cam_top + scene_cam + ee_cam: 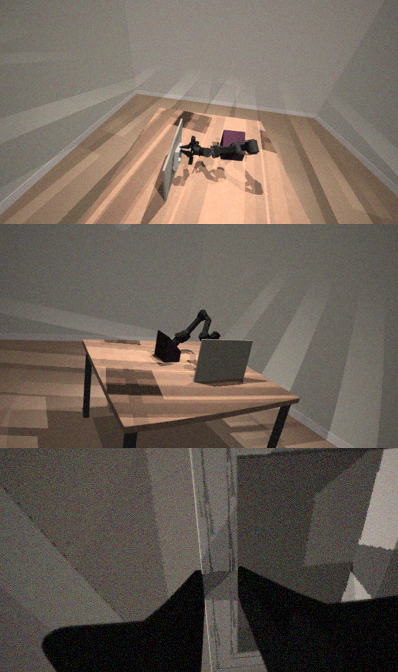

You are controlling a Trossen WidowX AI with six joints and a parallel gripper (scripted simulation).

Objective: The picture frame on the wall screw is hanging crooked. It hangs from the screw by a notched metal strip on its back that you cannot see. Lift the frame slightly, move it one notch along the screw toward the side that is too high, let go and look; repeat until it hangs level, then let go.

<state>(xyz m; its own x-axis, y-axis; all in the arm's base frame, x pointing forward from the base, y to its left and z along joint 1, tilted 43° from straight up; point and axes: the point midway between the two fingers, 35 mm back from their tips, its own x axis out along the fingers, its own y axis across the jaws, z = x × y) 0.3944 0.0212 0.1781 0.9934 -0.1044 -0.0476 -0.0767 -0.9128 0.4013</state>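
Now: the picture frame 50 mm below my gripper tip, 20 mm to the left of it and 10 mm ahead of it. The rest, counted from my gripper tip: grey wall panel (60 mm below, 20 mm ahead, 10 mm to the left).
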